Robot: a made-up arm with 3 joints. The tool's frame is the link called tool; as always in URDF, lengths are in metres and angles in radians. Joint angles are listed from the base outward.
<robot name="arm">
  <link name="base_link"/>
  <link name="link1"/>
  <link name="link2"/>
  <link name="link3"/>
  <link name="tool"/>
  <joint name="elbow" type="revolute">
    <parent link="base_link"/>
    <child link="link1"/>
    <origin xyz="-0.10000 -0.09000 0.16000" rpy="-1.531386 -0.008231 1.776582"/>
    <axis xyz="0 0 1"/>
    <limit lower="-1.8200" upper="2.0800"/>
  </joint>
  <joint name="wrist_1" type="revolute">
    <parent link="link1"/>
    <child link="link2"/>
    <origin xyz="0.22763 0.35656 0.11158" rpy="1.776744 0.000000 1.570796"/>
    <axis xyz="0 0 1"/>
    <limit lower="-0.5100" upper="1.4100"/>
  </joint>
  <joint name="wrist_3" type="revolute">
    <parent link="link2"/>
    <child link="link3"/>
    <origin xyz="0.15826 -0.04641 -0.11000" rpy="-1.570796 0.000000 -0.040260"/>
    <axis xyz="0 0 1"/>
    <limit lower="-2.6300" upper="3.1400"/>
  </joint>
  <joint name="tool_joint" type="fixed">
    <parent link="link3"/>
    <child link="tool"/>
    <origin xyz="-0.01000 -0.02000 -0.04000" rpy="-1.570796 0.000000 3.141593"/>
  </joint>
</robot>
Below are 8 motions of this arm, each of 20 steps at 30 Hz.
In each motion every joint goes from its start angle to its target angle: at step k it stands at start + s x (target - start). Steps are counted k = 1, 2, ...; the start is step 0. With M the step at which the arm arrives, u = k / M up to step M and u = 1 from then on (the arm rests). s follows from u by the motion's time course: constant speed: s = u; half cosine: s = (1 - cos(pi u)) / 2; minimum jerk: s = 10 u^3 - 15 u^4 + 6 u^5.
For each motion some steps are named. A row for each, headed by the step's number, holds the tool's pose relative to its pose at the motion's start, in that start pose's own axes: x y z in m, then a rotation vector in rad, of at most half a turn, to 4 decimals.
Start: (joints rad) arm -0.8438 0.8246 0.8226
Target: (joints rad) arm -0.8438 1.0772 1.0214
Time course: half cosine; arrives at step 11
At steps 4, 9, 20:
4: -0.0049 -0.0127 0.0045 0.0556 -0.0581 0.0486
9: -0.0132 -0.0417 0.0116 0.1844 -0.1822 0.1422
20: -0.0140 -0.0455 0.0122 0.2016 -0.1977 0.1529

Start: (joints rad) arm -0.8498 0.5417 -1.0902
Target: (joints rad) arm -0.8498 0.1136 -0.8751
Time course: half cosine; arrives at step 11
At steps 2, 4, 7, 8, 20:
2: 0.0010 0.0046 0.0026 0.0300 -0.0171 -0.0160
4: 0.0038 0.0166 0.0104 0.1091 -0.0628 -0.0613
7: 0.0108 0.0375 0.0280 0.2575 -0.1511 -0.1602
8: 0.0131 0.0429 0.0337 0.2987 -0.1761 -0.1913
20: 0.0166 0.0502 0.0422 0.3568 -0.2118 -0.2380

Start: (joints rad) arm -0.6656 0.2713 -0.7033
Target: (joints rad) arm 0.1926 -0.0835 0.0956
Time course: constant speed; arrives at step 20
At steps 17, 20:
17: 0.2866 0.1026 -0.2098 0.1082 -1.3842 -0.4566
20: 0.3509 0.1124 -0.2231 0.1185 -1.6270 -0.5437

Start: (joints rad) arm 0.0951 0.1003 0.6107
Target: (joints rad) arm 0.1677 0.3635 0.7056
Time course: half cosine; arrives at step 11
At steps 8, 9, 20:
8: -0.0363 -0.0305 -0.0138 0.1165 -0.1363 0.1696
9: -0.0400 -0.0341 -0.0158 0.1298 -0.1515 0.1887
20: -0.0430 -0.0372 -0.0175 0.1412 -0.1644 0.2049

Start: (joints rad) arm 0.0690 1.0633 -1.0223
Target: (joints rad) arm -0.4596 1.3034 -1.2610
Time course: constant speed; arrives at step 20
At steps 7, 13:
7: -0.0737 -0.0500 0.0405 -0.0294 0.1711 0.1978
13: -0.1256 -0.1027 0.0782 -0.0642 0.3059 0.3709

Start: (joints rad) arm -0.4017 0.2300 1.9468
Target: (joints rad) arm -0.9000 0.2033 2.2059
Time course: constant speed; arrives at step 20
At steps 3, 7, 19, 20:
3: 0.0333 -0.0093 -0.0222 0.0052 0.0330 -0.0169
7: 0.0747 -0.0223 -0.0554 0.0112 0.0771 -0.0394
19: 0.1755 -0.0639 -0.1769 0.0239 0.2102 -0.1053
20: 0.1821 -0.0674 -0.1882 0.0246 0.2213 -0.1107

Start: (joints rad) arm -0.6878 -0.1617 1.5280
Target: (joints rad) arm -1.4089 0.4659 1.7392
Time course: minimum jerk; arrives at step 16
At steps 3, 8, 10, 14, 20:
3: 0.0177 -0.0084 -0.0016 0.0375 0.0235 0.0078
8: 0.1814 -0.0814 -0.0575 0.3834 0.2504 0.0121
10: 0.2558 -0.1127 -0.1129 0.5478 0.3687 -0.0316
14: 0.3284 -0.1427 -0.1969 0.7233 0.5084 -0.1193
20: 0.3323 -0.1443 -0.2027 0.7335 0.5171 -0.1261

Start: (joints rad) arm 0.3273 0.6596 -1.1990
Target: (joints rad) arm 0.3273 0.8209 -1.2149
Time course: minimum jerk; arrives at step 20
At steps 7, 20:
7: -0.0010 -0.0053 -0.0028 -0.0354 0.0037 0.0137
20: -0.0037 -0.0232 -0.0105 -0.1507 0.0159 0.0574

